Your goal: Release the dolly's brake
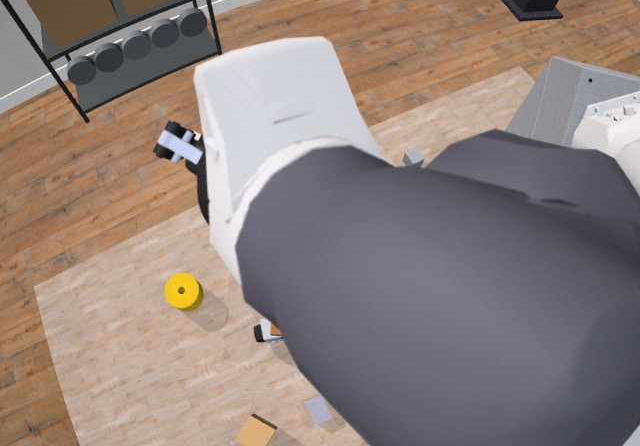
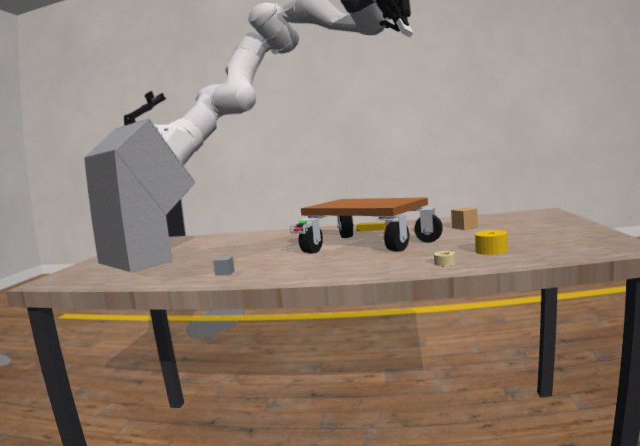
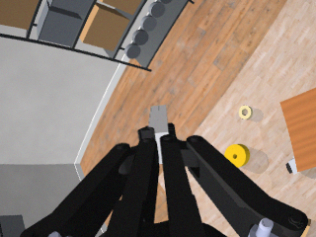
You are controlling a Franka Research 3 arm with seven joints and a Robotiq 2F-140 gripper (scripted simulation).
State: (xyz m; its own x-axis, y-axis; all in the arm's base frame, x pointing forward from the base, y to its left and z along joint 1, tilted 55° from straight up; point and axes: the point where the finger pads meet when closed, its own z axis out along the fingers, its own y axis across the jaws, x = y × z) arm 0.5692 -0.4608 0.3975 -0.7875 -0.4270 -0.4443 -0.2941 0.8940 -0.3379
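The brake pedal lies 33 cm behind my hand, 3 cm to the right of it and 50 cm below it. The rest, counted from my hand: yellow spool: 18 cm ahead, 3 cm to the right, 56 cm below; then tan box: 9 cm ahead, 32 cm to the left, 55 cm below; then tan ring: 7 cm ahead, 14 cm to the right, 57 cm below.
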